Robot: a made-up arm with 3 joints. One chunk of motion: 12 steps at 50 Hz.
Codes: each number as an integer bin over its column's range. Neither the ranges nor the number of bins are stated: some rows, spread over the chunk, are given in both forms.
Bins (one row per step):
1: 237 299 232 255 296 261
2: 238 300 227 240 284 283
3: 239 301 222 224 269 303
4: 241 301 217 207 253 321
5: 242 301 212 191 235 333
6: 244 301 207 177 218 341
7: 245 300 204 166 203 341
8: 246 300 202 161 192 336
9: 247 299 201 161 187 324
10: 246 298 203 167 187 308
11: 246 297 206 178 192 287
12: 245 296 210 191 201 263
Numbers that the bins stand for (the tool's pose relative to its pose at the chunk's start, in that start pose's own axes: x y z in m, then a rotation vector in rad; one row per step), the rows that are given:
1: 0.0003 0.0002 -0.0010 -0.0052 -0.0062 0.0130
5: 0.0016 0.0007 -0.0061 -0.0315 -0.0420 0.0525
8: 0.0026 0.0005 -0.0086 -0.0438 -0.0673 0.0541
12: 0.0023 -0.0005 -0.0066 -0.0315 -0.0620 0.0141
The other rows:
2: 0.0005 0.0005 -0.0023 -0.0114 -0.0133 0.0251
3: 0.0008 0.0007 -0.0035 -0.0179 -0.0221 0.0360
4: 0.0013 0.0007 -0.0048 -0.0249 -0.0315 0.0459
6: 0.0021 0.0007 -0.0073 -0.0373 -0.0520 0.0568
7: 0.0023 0.0005 -0.0081 -0.0418 -0.0608 0.0568
9: 0.0028 0.0002 -0.0089 -0.0438 -0.0702 0.0475
10: 0.0026 0.0000 -0.0084 -0.0414 -0.0702 0.0388
11: 0.0026 -0.0003 -0.0076 -0.0368 -0.0673 0.0273

